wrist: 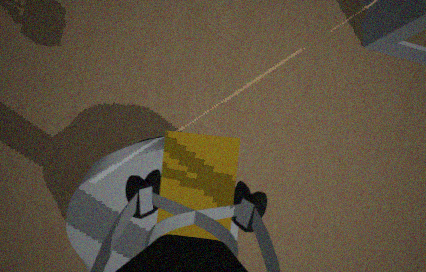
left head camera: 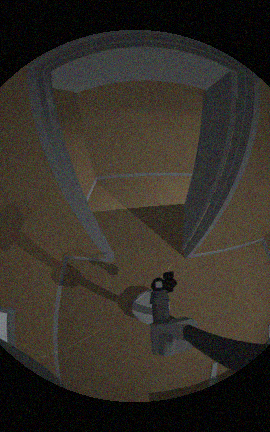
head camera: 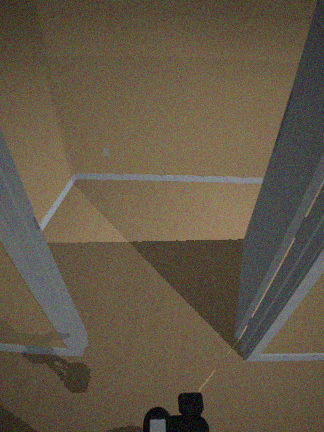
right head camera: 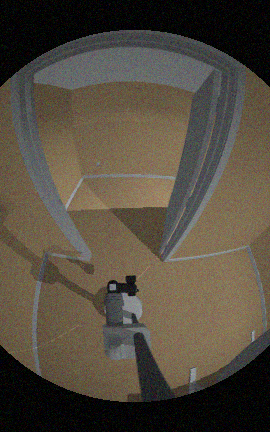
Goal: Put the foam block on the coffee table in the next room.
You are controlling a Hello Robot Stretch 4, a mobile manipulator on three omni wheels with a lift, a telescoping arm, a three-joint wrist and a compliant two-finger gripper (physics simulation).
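Observation:
The yellow foam block is between the two black fingertips in the wrist view. My gripper is shut on it, with one fingertip against each side. The block is held above the robot's round pale base, which shows below and to its left. In the head camera view the black wrist parts show at the bottom edge, and the fingers and the block are hidden there. The coffee table does not show in these views.
An open doorway stands ahead, with its left frame and a grey door panel on its right side. Beyond it are a floor and a wall with a white baseboard. The arm's shadow falls on the floor at left.

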